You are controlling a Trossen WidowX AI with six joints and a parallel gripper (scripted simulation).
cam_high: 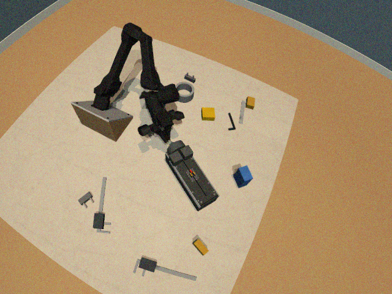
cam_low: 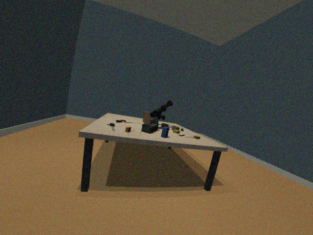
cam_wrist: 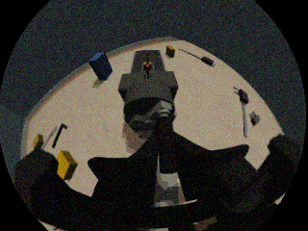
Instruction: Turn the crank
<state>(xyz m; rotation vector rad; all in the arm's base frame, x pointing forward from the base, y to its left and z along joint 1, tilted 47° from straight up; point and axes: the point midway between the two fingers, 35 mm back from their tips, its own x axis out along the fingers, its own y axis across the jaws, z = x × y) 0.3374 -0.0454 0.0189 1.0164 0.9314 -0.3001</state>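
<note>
My gripper tip is now 10 mm past the crank handle, 10 mm to the right of it and 30 mm below it. The rest, counted from my gripper tip: yellow block (100 mm ahead, 260 mm to the left, 80 mm below); then red pointer (130 mm ahead, 80 mm to the right, 10 mm below); then blue cube (340 mm ahead, 50 mm below).
</note>
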